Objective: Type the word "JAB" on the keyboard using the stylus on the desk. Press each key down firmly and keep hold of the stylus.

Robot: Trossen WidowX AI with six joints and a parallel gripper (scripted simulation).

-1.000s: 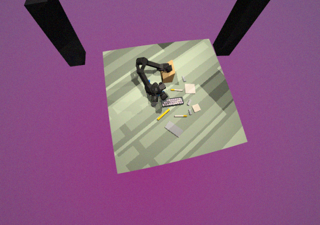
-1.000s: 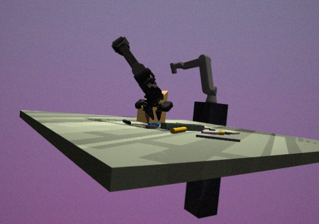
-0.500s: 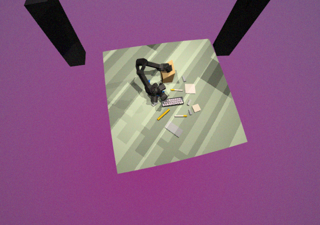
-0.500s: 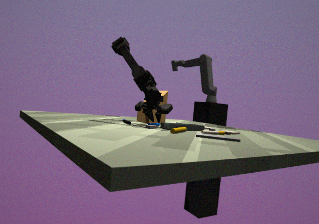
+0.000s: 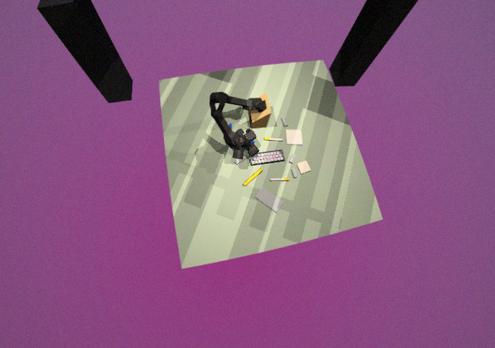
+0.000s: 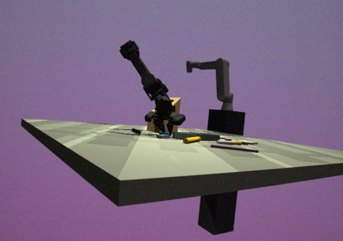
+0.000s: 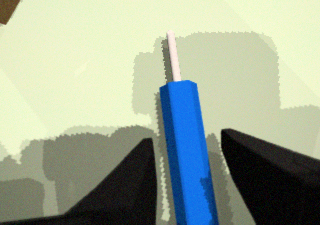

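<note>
My gripper tip is now 1 cm to the right of the blue stylus and 1 cm past it. Also, from my gripper tip: dark pen 12 cm to the right, 11 cm behind; then stylus tip 4 cm to the left, 2 cm behind; then yellow marker 22 cm ahead, 2 cm to the right.
</note>
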